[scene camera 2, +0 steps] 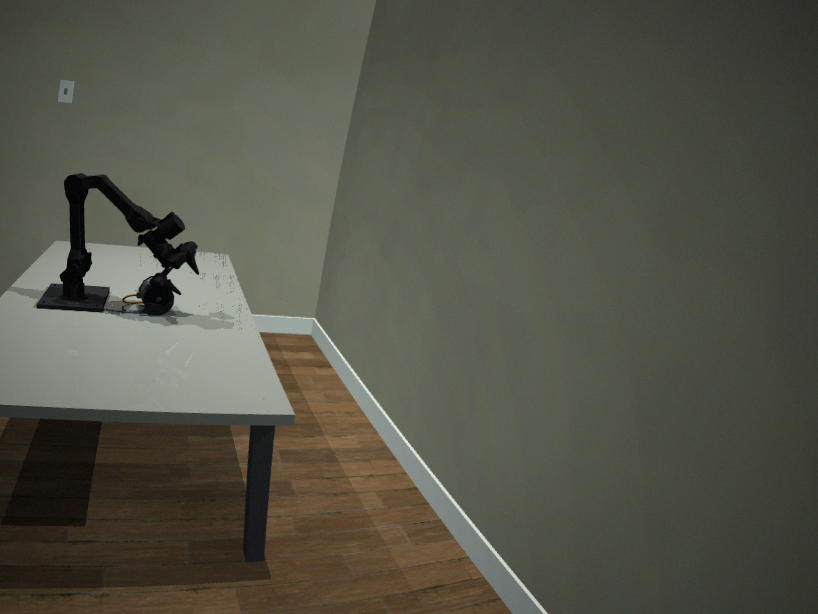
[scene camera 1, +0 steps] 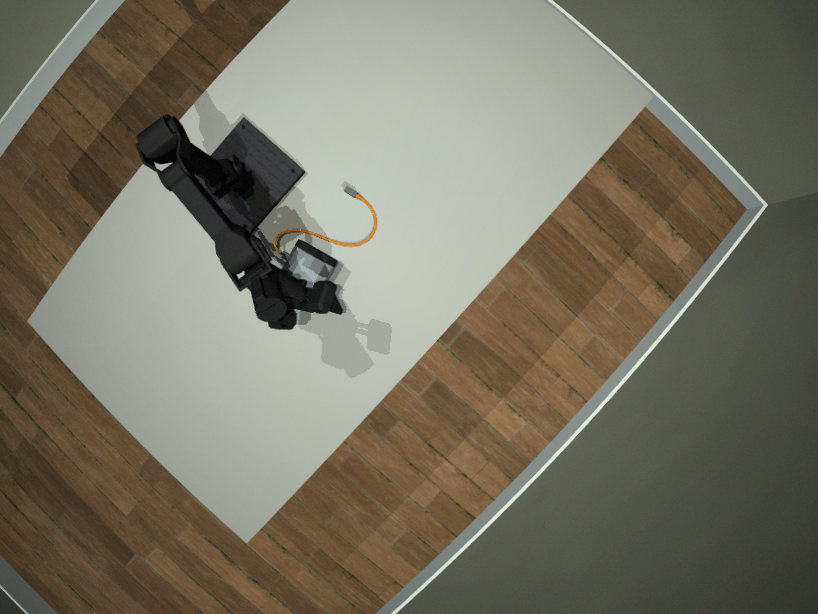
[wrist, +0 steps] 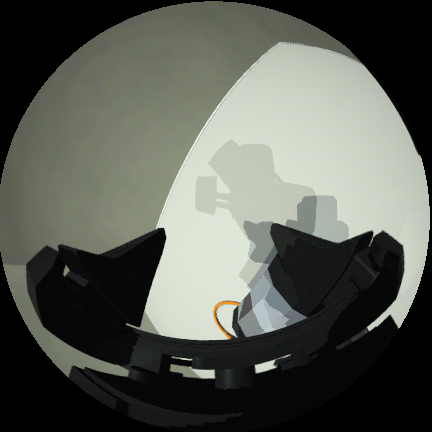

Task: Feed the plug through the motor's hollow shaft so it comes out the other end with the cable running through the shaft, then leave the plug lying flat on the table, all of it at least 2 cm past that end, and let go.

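The grey plug lies on the table to the upper right of the motor in scene view 1, outside the shaft. Its orange cable curves back in an S to the motor's side near the arm base. The motor is a light cylinder with dark ends, lying on its side; scene view 2 shows one dark end face. My gripper is open and empty, close above the motor. Its right finger hides part of the motor in the wrist view. The plug does not show there.
The arm's dark base plate sits on the white table, beside the motor and cable. The arm overhangs the motor's near side in scene view 1. Shadows of the arm fall across the table beyond the motor.
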